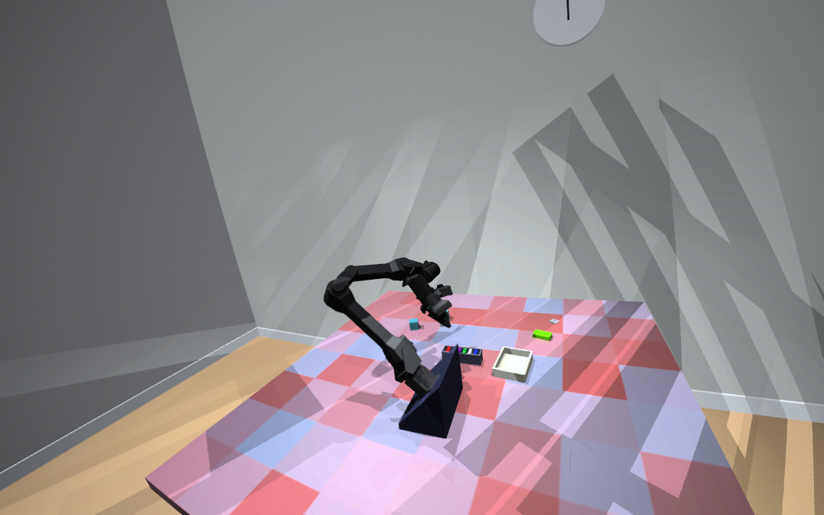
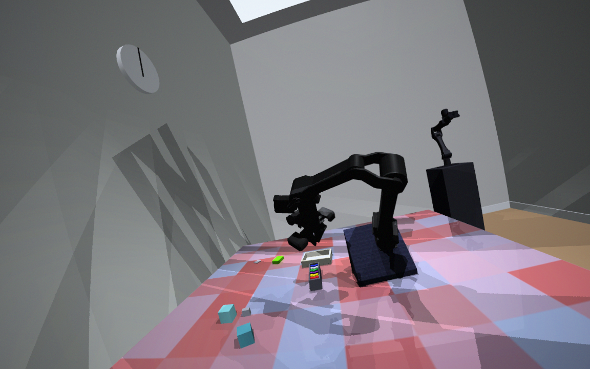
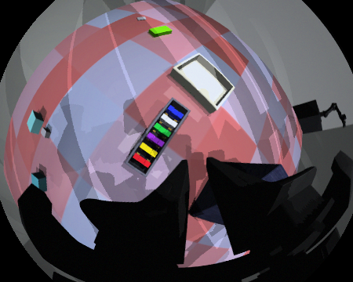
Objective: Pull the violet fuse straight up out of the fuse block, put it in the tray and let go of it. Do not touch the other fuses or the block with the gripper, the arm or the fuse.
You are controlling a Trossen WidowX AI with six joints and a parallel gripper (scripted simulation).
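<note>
My gripper tip is now 3 cm short of the violet fuse, 1 cm to the left of it and 12 cm above it. Also, from my gripper tip: white tray: 3 cm ahead, 20 cm to the right, 15 cm below.
</note>
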